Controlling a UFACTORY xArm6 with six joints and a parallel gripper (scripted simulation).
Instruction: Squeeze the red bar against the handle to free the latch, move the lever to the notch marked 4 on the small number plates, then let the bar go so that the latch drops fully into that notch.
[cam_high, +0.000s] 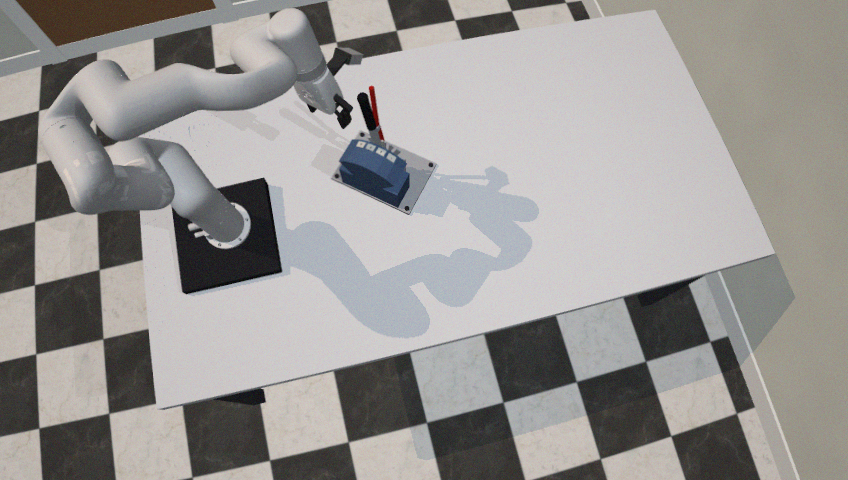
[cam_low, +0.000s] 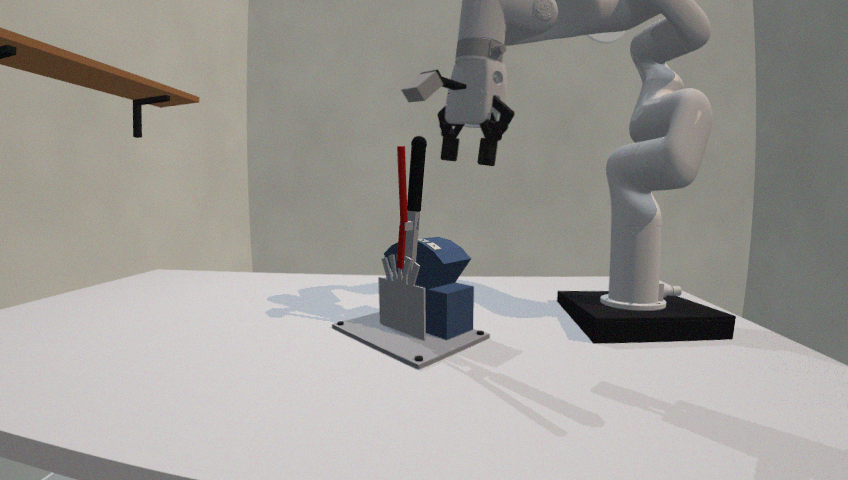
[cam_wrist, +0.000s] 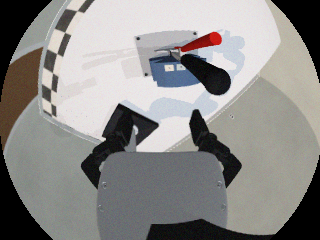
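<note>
My gripper is now 11 cm short of the red bar, 11 cm above it and 1 cm to the right of it.
</note>
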